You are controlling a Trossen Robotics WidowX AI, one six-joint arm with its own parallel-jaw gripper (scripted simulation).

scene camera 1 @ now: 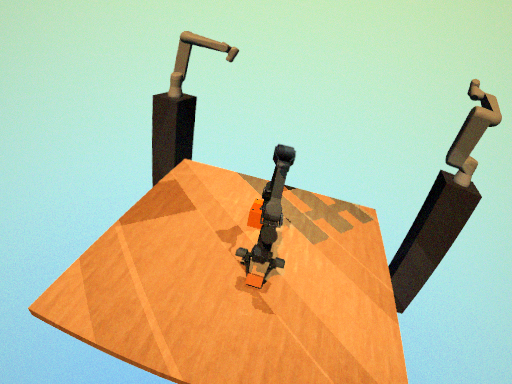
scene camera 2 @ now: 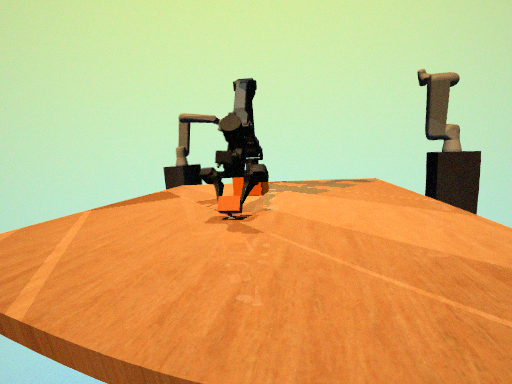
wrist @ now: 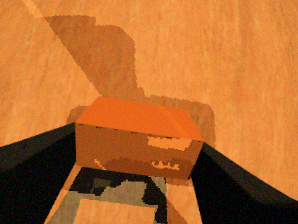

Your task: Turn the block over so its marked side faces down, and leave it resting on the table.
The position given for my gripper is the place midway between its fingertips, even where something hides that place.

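In scene camera 2 there is my gripper [scene camera 2: 230, 203], and it carries an orange block [wrist: 116, 135]. The wrist view shows my gripper [wrist: 138, 137] too, and so does scene camera 1, where I find the gripper [scene camera 1: 254, 279].
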